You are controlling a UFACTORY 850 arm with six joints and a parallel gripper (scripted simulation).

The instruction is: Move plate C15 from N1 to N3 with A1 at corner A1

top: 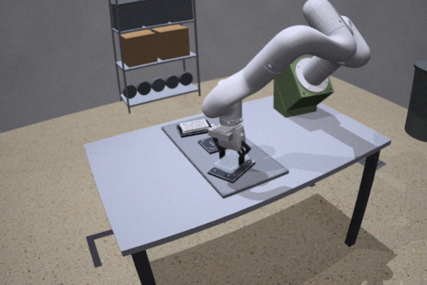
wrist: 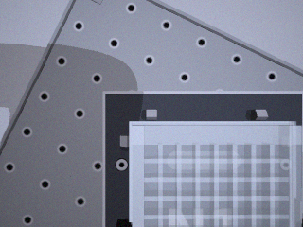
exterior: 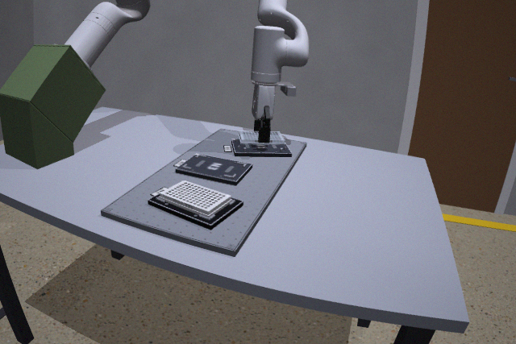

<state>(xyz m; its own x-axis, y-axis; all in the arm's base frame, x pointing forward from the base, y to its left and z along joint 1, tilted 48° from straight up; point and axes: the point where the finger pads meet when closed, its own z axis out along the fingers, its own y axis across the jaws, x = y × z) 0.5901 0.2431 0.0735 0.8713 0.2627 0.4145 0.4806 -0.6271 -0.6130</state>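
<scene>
Right now the nest N3 is 5 cm behind my hand, 21 cm to the right of it and 4 cm below it. Round my hand: clear well plate (1 cm below); then nest A1 mark (7 cm behind, 33 cm to the right, 4 cm below); then white plate C51 (40 cm to the right, 3 cm below).
</scene>
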